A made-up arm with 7 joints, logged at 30 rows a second.
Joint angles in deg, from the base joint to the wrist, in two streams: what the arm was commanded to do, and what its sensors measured. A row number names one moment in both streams.
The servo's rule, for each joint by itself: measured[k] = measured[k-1] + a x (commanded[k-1-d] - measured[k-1]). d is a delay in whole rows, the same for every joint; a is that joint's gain. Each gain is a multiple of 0.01, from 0.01 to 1. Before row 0 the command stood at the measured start. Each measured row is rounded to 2 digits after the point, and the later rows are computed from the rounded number. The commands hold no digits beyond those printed.
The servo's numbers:
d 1
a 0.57 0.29 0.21 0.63 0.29 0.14 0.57
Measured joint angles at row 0:
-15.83 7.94 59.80 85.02 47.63 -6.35 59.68
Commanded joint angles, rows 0 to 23:
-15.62 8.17 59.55 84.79 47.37 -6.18 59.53
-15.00 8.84 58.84 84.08 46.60 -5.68 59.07
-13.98 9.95 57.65 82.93 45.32 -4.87 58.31
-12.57 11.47 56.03 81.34 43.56 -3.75 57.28
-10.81 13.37 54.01 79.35 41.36 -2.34 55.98
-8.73 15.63 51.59 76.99 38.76 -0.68 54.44
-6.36 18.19 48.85 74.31 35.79 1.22 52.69
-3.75 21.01 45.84 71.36 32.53 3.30 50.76
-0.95 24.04 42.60 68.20 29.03 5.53 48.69
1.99 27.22 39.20 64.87 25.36 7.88 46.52
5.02 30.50 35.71 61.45 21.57 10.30 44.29
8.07 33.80 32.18 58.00 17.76 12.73 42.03
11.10 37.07 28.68 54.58 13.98 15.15 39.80
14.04 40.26 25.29 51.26 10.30 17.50 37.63
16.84 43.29 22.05 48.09 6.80 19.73 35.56
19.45 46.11 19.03 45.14 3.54 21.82 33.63
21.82 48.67 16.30 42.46 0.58 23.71 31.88
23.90 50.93 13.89 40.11 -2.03 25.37 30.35
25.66 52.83 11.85 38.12 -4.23 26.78 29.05
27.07 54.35 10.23 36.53 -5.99 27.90 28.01
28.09 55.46 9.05 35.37 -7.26 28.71 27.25
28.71 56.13 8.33 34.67 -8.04 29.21 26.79
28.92 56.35 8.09 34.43 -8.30 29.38 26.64
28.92 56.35 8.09 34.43 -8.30 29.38 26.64
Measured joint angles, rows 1 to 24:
-15.83 7.94 59.80 85.02 47.63 -6.35 59.68
-15.71 8.01 59.75 84.88 47.55 -6.33 59.59
-15.31 8.25 59.56 84.38 47.27 -6.24 59.29
-14.55 8.74 59.16 83.47 46.70 -6.05 58.73
-13.42 9.53 58.50 82.13 45.79 -5.73 57.90
-11.93 10.64 57.56 80.38 44.51 -5.26 56.81
-10.11 12.09 56.31 78.24 42.84 -4.62 55.46
-7.97 13.86 54.74 75.76 40.80 -3.80 53.88
-5.56 15.93 52.87 72.99 38.40 -2.81 52.10
-2.93 18.28 50.71 69.97 35.68 -1.64 50.16
-0.13 20.87 48.29 66.76 32.69 -0.31 48.09
2.81 23.66 45.65 63.41 29.47 1.18 45.92
5.81 26.60 42.82 60.00 26.07 2.80 43.70
8.83 29.64 39.85 56.59 22.56 4.53 41.48
11.80 32.72 36.79 53.23 19.00 6.35 39.29
14.67 35.79 33.69 49.99 15.46 8.22 37.16
17.39 38.78 30.61 46.93 12.00 10.12 35.15
19.92 41.65 27.60 44.11 8.69 12.02 33.29
22.19 44.34 24.72 41.59 5.58 13.89 31.61
24.17 46.80 22.02 39.40 2.74 15.69 30.15
25.82 48.99 19.54 37.59 0.21 17.40 28.93
27.11 50.87 17.34 36.19 -1.96 18.98 27.97
28.02 52.40 15.45 35.23 -3.72 20.41 27.30
28.53 53.55 13.90 34.73 -5.05 21.67 26.92

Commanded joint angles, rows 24 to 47:
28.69 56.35 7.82 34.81 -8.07 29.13 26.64
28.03 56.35 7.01 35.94 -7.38 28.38 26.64
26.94 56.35 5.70 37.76 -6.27 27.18 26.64
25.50 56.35 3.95 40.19 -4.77 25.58 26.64
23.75 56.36 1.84 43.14 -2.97 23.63 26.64
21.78 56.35 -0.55 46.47 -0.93 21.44 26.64
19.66 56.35 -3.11 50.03 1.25 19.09 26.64
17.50 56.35 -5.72 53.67 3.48 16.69 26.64
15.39 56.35 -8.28 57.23 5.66 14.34 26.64
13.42 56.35 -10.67 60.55 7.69 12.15 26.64
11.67 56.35 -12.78 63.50 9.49 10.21 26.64
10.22 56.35 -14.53 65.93 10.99 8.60 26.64
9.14 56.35 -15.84 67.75 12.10 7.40 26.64
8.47 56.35 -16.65 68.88 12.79 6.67 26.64
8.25 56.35 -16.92 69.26 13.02 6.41 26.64
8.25 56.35 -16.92 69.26 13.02 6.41 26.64
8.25 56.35 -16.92 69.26 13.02 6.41 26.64
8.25 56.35 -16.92 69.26 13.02 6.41 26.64
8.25 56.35 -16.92 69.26 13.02 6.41 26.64
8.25 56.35 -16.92 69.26 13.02 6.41 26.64
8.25 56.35 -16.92 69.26 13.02 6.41 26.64
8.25 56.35 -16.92 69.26 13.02 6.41 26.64
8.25 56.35 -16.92 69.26 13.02 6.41 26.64
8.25 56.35 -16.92 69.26 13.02 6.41 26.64
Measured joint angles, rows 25 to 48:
28.75 54.36 12.68 34.54 -5.99 22.75 26.76
28.72 54.94 11.66 34.71 -6.59 23.64 26.69
28.33 55.35 10.68 35.48 -6.82 24.30 26.66
27.54 55.64 9.63 36.92 -6.66 24.70 26.65
26.38 55.85 8.44 38.98 -6.11 24.82 26.64
24.88 56.00 7.05 41.60 -5.20 24.65 26.64
23.11 56.10 5.45 44.67 -3.96 24.20 26.64
21.14 56.17 3.65 48.05 -2.45 23.48 26.64
19.07 56.22 1.68 51.59 -0.73 22.53 26.64
16.97 56.26 -0.41 55.14 1.12 21.38 26.64
14.95 56.29 -2.56 58.55 3.03 20.09 26.64
13.08 56.31 -4.71 61.67 4.90 18.71 26.64
11.45 56.32 -6.77 64.35 6.67 17.29 26.64
10.13 56.33 -8.67 66.49 8.24 15.91 26.64
9.18 56.34 -10.35 68.00 9.56 14.62 26.64
8.65 56.34 -11.73 68.79 10.56 13.47 26.64
8.42 56.34 -12.82 69.09 11.27 12.48 26.64
8.32 56.34 -13.68 69.20 11.78 11.63 26.64
8.28 56.34 -14.36 69.24 12.14 10.90 26.64
8.26 56.34 -14.90 69.25 12.40 10.27 26.64
8.25 56.34 -15.32 69.26 12.58 9.73 26.64
8.25 56.34 -15.66 69.26 12.71 9.27 26.64
8.25 56.34 -15.92 69.26 12.80 8.87 26.64
8.25 56.34 -16.13 69.26 12.86 8.53 26.64

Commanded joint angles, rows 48 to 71:
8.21 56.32 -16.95 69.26 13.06 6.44 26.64
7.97 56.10 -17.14 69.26 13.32 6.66 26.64
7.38 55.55 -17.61 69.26 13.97 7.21 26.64
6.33 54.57 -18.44 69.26 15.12 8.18 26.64
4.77 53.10 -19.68 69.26 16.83 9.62 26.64
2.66 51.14 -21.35 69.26 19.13 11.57 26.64
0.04 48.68 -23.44 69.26 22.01 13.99 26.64
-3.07 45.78 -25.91 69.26 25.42 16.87 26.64
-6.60 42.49 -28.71 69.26 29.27 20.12 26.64
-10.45 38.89 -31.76 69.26 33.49 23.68 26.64
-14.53 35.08 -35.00 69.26 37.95 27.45 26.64
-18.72 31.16 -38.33 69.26 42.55 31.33 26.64
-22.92 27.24 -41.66 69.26 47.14 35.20 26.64
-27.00 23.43 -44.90 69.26 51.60 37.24 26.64
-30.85 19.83 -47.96 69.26 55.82 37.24 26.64
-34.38 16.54 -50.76 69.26 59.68 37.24 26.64
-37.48 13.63 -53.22 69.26 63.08 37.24 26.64
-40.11 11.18 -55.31 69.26 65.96 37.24 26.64
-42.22 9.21 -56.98 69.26 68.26 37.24 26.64
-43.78 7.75 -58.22 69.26 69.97 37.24 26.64
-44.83 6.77 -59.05 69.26 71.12 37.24 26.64
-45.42 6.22 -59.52 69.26 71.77 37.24 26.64
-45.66 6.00 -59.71 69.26 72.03 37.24 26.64
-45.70 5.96 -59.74 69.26 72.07 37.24 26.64
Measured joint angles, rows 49 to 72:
8.25 56.34 -16.30 69.26 12.91 8.23 26.64
8.23 56.33 -16.44 69.26 12.95 7.98 26.64
8.08 56.26 -16.59 69.26 13.06 7.80 26.64
7.68 56.05 -16.80 69.26 13.32 7.72 26.64
6.91 55.62 -17.14 69.26 13.84 7.78 26.64
5.69 54.89 -17.67 69.26 14.71 8.04 26.64
3.96 53.80 -18.44 69.26 15.99 8.53 26.64
1.73 52.32 -19.49 69.26 17.74 9.29 26.64
-1.01 50.42 -20.84 69.26 19.97 10.35 26.64
-4.20 48.12 -22.49 69.26 22.67 11.72 26.64
-7.76 45.44 -24.44 69.26 25.81 13.39 26.64
-11.62 42.44 -26.66 69.26 29.33 15.36 26.64
-15.67 39.17 -29.11 69.26 33.16 17.60 26.64
-19.80 35.71 -31.75 69.26 37.21 20.06 26.64
-23.90 32.15 -34.51 69.26 41.38 22.47 26.64
-27.86 28.58 -37.33 69.26 45.57 24.54 26.64
-31.58 25.09 -40.15 69.26 49.66 26.32 26.64
-34.94 21.77 -42.89 69.26 53.55 27.85 26.64
-37.89 18.70 -45.50 69.26 57.15 29.16 26.64
-40.36 15.95 -47.91 69.26 60.37 30.29 26.64
-42.31 13.57 -50.08 69.26 63.15 31.26 26.64
-43.75 11.60 -51.96 69.26 65.46 32.10 26.64
-44.70 10.04 -53.55 69.26 67.29 32.82 26.64
-45.25 8.87 -54.84 69.26 68.66 33.44 26.64

